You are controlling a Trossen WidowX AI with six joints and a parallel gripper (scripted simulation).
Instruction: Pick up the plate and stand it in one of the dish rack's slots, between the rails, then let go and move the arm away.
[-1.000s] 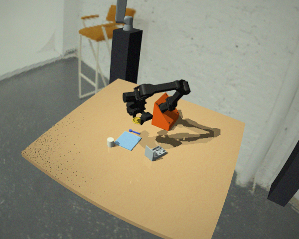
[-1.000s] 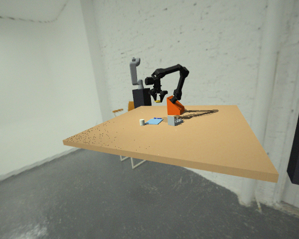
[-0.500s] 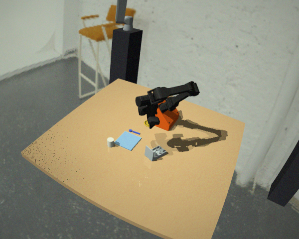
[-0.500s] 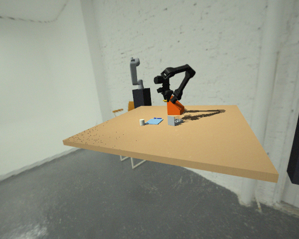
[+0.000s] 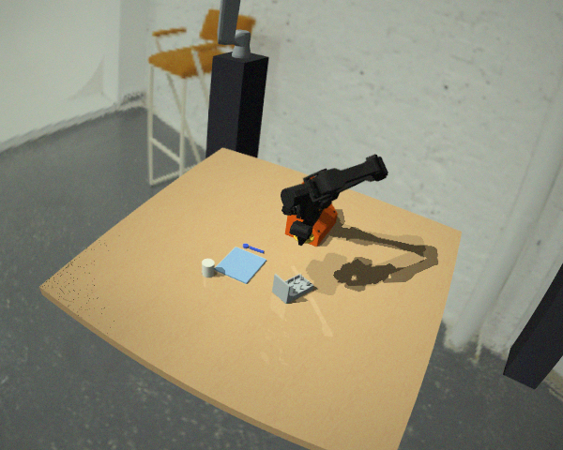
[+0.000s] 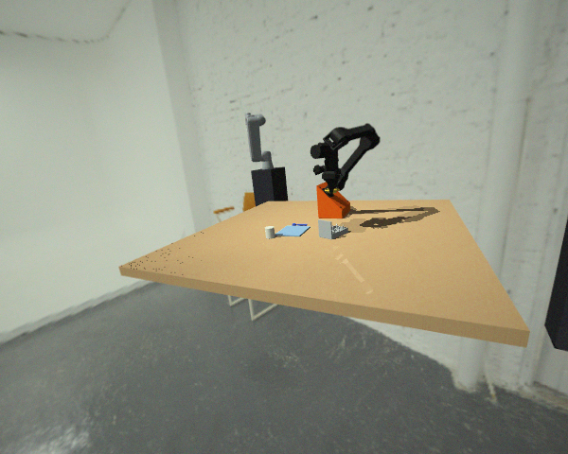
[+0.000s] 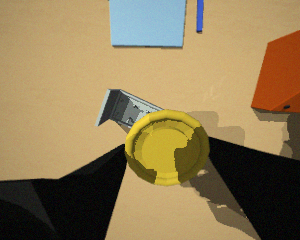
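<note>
Now: the grey dish rack 50 mm ahead of my gripper tip, 20 mm to the left of it and 160 mm below it. Round my gripper tip: light blue mat: 60 mm ahead, 200 mm to the right, 180 mm below; yellow plate: 10 mm above; blue spoon: 40 mm behind, 220 mm to the right, 180 mm below.
</note>
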